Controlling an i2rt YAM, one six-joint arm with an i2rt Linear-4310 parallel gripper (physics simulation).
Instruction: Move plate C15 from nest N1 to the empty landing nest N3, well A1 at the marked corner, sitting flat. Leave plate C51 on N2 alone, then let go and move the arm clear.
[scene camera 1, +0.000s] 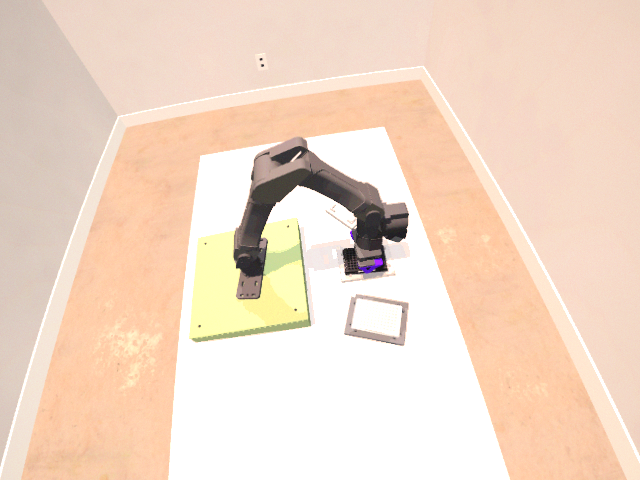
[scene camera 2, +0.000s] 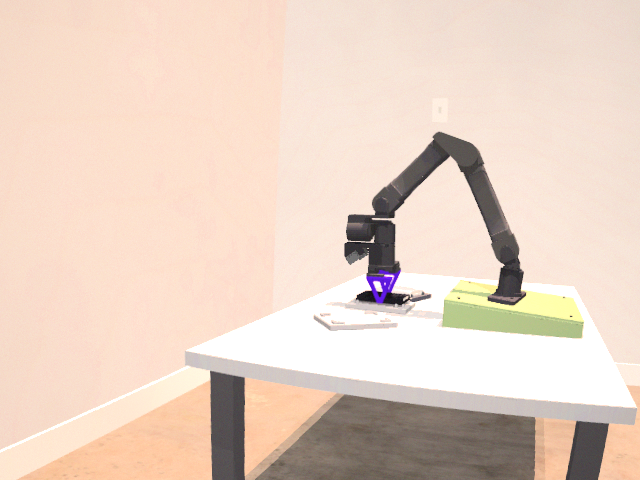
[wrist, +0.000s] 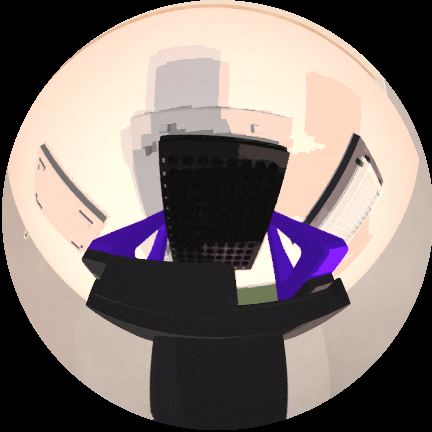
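My gripper (scene camera 1: 364, 255) (scene camera 2: 383, 297) (wrist: 217, 214), with purple fingers, points down and is shut on the black well plate across its two sides. This black plate (scene camera 1: 350, 260) (scene camera 2: 395, 298) (wrist: 220, 200), apparently C15, looks level at the middle white nest (scene camera 1: 367, 277) (scene camera 2: 403, 308) (wrist: 275, 127). I cannot tell whether it is fully seated; its corner marks are not readable. A white plate (scene camera 1: 378, 317) (wrist: 355, 200), apparently C51, lies in a dark grey nest (scene camera 1: 349, 328) (scene camera 2: 421, 297). An empty white nest (scene camera 1: 338, 215) (scene camera 2: 356, 321) (wrist: 60, 200) lies on the other side.
The arm's base stands on a yellow-green block (scene camera 1: 222, 289) (scene camera 2: 511, 322) on the white table (scene camera 1: 310, 413) (scene camera 2: 413, 372). The white-plate nest and the empty nest lie close on either side of the middle nest.
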